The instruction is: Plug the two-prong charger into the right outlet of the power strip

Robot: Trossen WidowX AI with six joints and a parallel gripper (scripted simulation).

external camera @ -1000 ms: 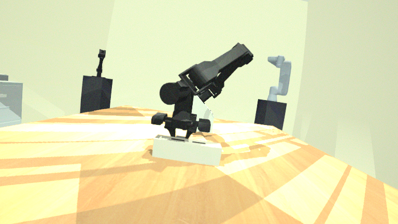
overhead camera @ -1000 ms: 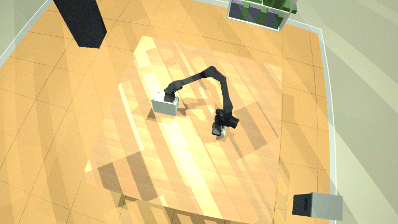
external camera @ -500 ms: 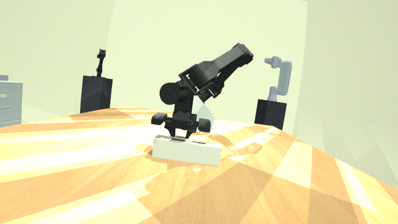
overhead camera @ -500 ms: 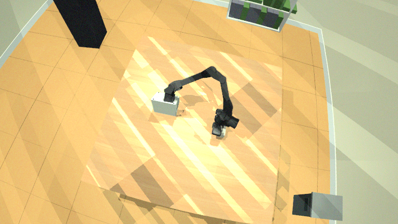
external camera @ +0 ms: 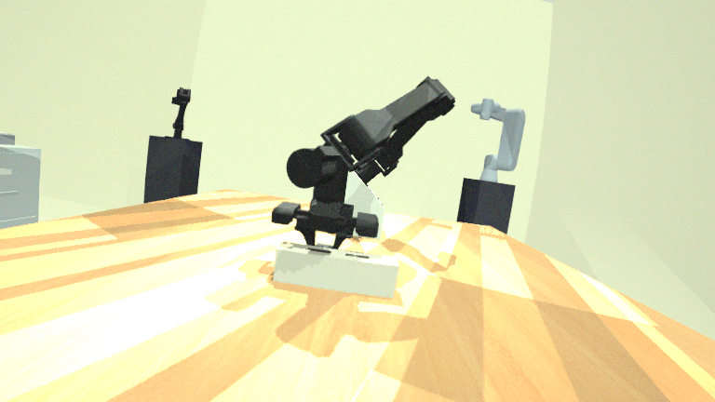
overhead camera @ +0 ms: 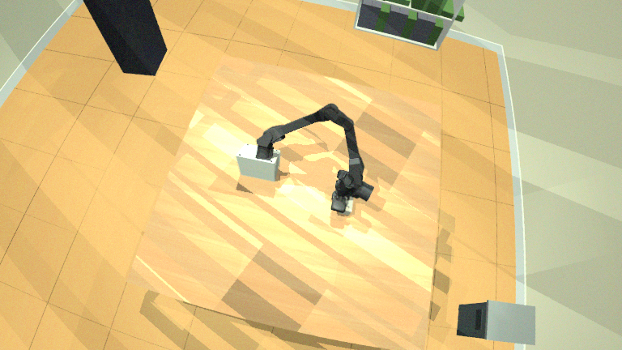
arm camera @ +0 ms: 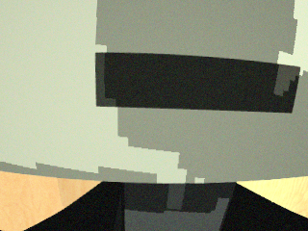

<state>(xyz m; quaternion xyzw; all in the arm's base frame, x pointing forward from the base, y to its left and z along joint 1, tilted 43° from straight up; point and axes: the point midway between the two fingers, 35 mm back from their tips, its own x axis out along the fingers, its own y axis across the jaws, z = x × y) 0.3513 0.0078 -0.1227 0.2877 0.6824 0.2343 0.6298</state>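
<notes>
The two-prong charger lies 2 cm ahead of my gripper tip and 1 cm above it.
</notes>
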